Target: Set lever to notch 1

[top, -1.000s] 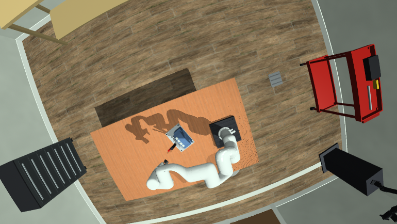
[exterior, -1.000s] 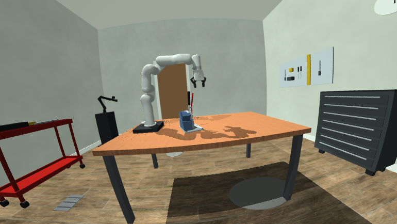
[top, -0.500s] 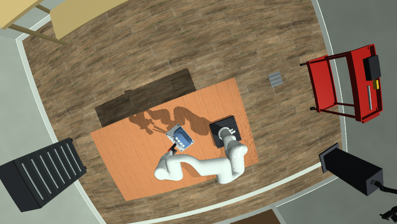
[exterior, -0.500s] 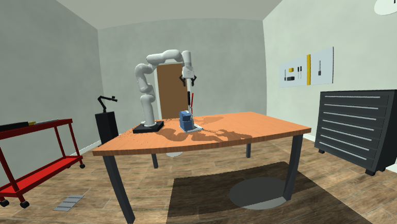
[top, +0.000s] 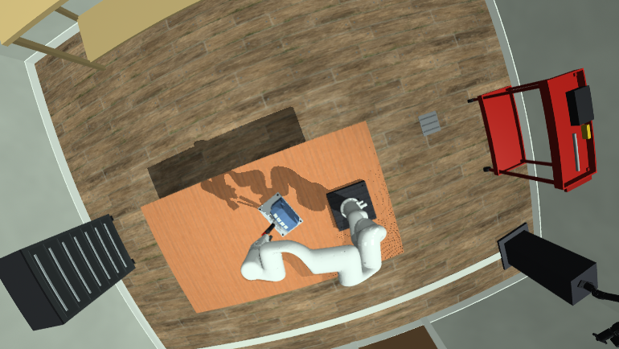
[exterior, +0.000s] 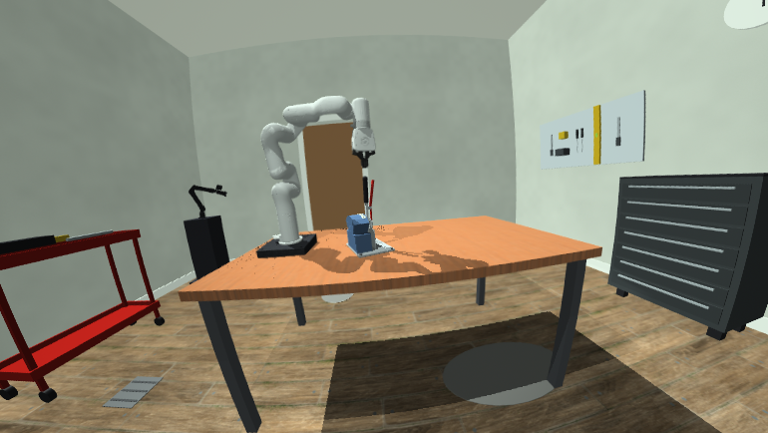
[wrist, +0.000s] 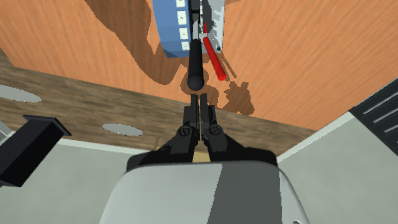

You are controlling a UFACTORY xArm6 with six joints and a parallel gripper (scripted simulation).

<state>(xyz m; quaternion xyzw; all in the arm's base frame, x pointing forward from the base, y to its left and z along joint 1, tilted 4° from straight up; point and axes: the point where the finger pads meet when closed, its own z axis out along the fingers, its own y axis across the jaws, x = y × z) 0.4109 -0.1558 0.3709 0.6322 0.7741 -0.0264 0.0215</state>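
The red bar lies 10 mm ahead of my hand, 20 mm to the left of it and 200 mm below it.
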